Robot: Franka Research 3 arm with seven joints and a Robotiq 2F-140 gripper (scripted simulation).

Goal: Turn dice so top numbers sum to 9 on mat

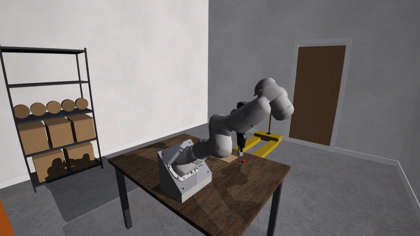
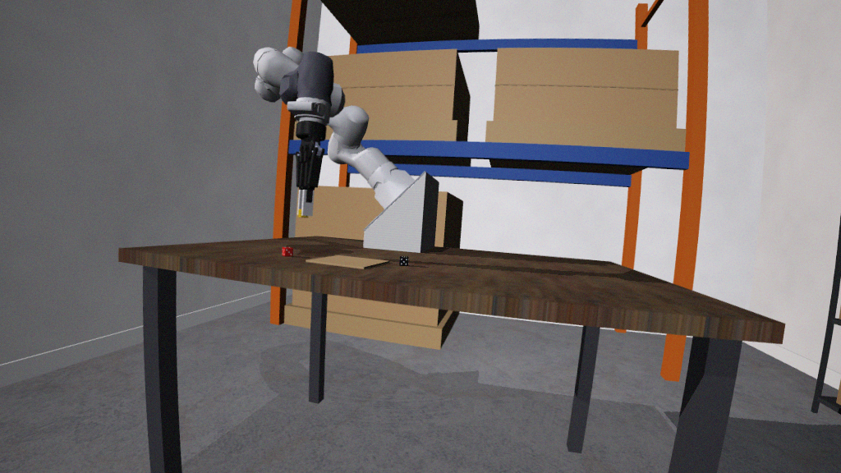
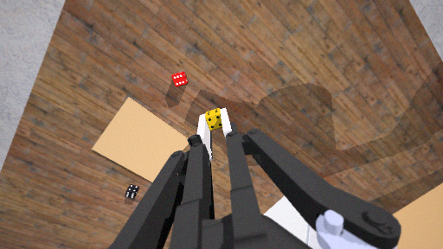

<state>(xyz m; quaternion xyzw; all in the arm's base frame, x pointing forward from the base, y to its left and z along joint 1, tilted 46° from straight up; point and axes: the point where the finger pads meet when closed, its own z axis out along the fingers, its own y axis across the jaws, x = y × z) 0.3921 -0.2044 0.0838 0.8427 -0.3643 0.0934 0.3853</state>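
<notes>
Right now the yellow die is 3 cm below my hand. Also, from my hand: red die 12 cm below, 7 cm ahead, 1 cm to the right; black die 27 cm to the left, 12 cm below, 6 cm ahead; tan mat 15 cm to the left, 13 cm below, 8 cm ahead.
</notes>
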